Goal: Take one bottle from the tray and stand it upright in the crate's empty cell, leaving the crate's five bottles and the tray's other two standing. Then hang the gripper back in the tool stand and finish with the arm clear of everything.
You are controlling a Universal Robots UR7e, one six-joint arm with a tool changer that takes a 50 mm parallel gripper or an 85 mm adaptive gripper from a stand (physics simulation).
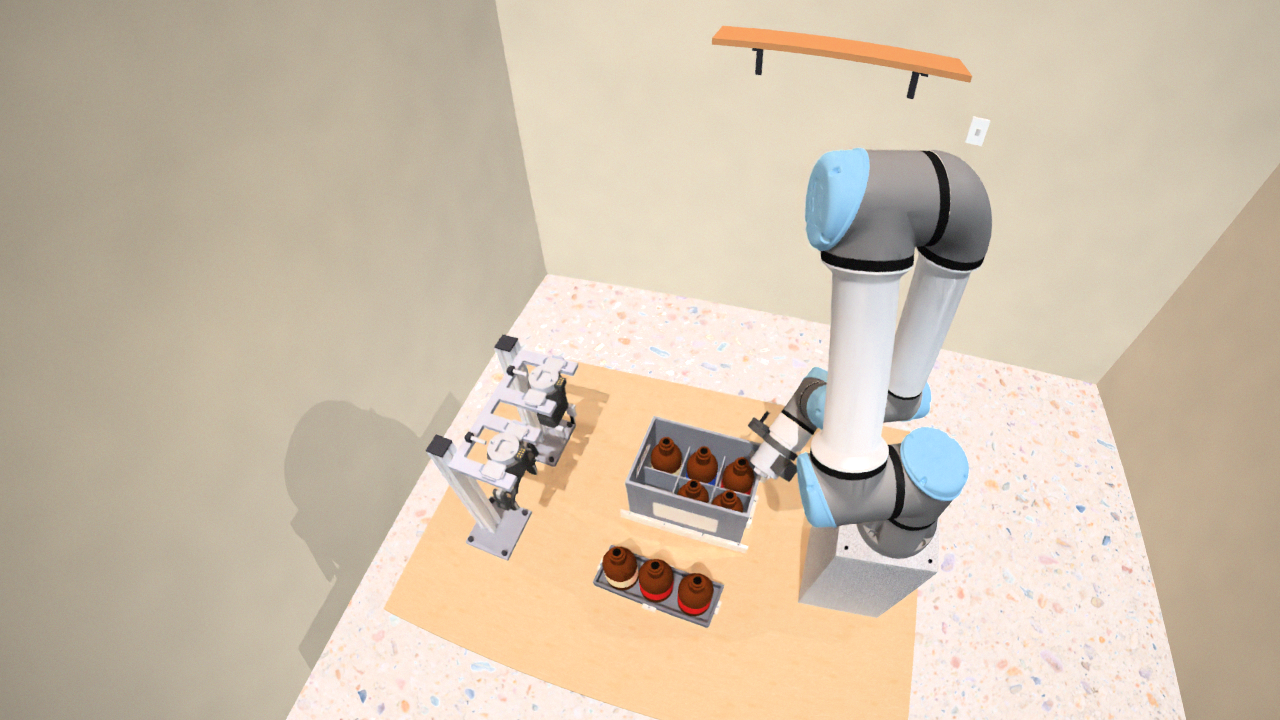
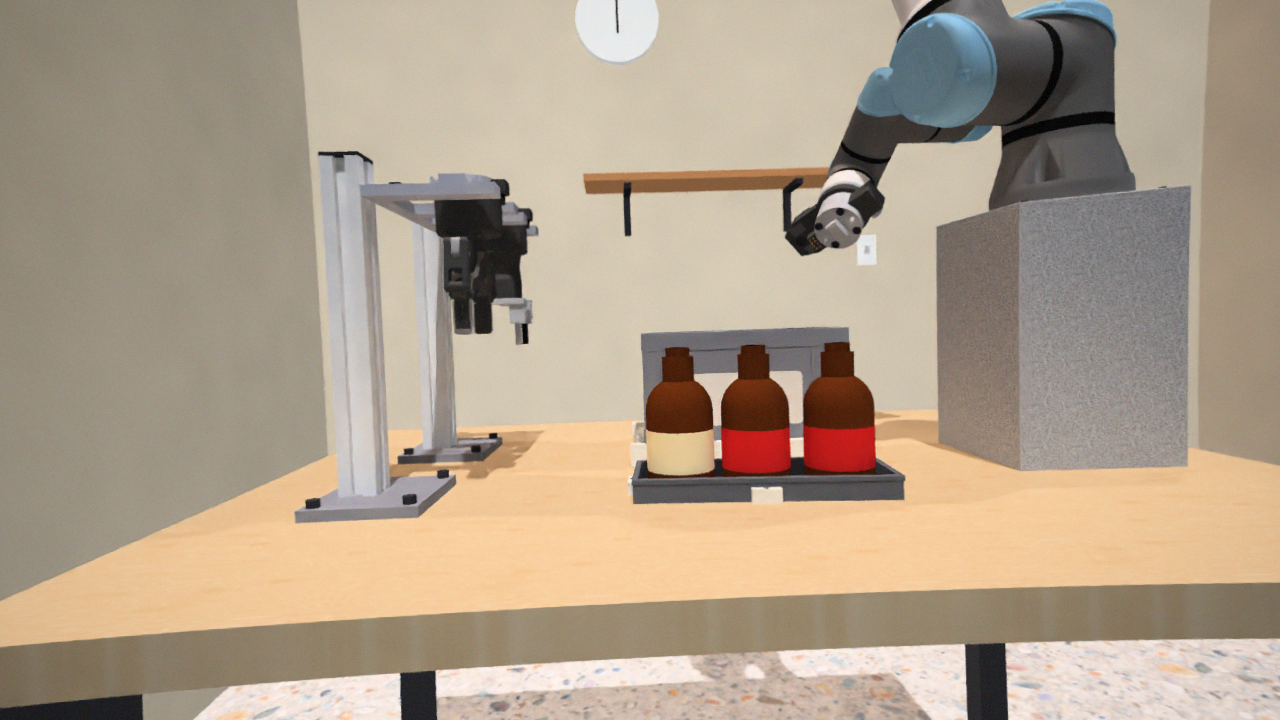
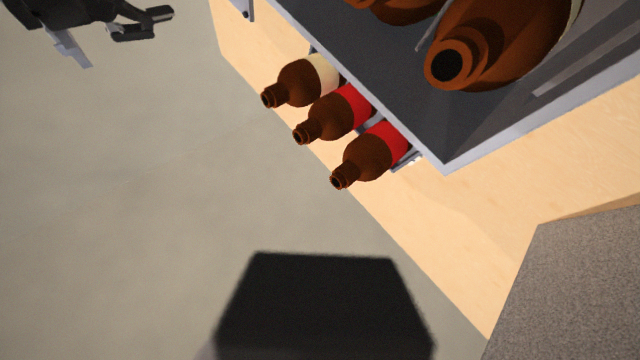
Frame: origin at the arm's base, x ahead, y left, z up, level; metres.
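Where they show: end effector, tool point: [image 2: 837, 228]; arm's base, origin of the base link: [image 1: 895, 520] [image 2: 1058, 206].
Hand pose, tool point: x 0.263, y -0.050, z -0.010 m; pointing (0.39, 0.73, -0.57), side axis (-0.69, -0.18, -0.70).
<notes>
Each offset is from my tool point to the top centre of the thing. "spot": to the spot under its first point.
The arm's bare tool flange [image 1: 762, 467] [image 2: 838, 228] carries no gripper and hangs above the crate's right end. A black adaptive gripper [image 2: 472, 324] hangs in the front dock of the tool stand [image 2: 355, 322]; a parallel gripper with silver fingers hangs in the rear dock. The tray @(spot: 0.225 m ahead, 0.233 m left, 0.296 m down) [image 2: 698, 490] holds three upright brown bottles: one cream-labelled @(0.239 m ahead, 0.185 m left, 0.149 m down) [image 1: 619, 566] [image 2: 679, 407] [image 3: 300, 82] and two red-labelled, the middle one @(0.156 m ahead, 0.188 m left, 0.149 m down) [image 1: 656, 580] [image 2: 754, 407] [image 3: 330, 117] and the right one @(0.067 m ahead, 0.195 m left, 0.149 m down) [image 1: 695, 594] [image 2: 837, 402] [image 3: 367, 155]. The crate @(0.135 m ahead, 0.057 m right, 0.134 m down) [image 1: 640, 501] [image 3: 445, 169] holds five upright bottles; its front-left cell is empty.
The grey pedestal [image 1: 863, 577] [image 2: 1100, 331] [image 3: 575, 285] stands right of the crate. The stand's posts rise at the left. The tray lies in front of the crate. A wall shelf [image 1: 841, 49] [image 2: 716, 180] is at the back.
</notes>
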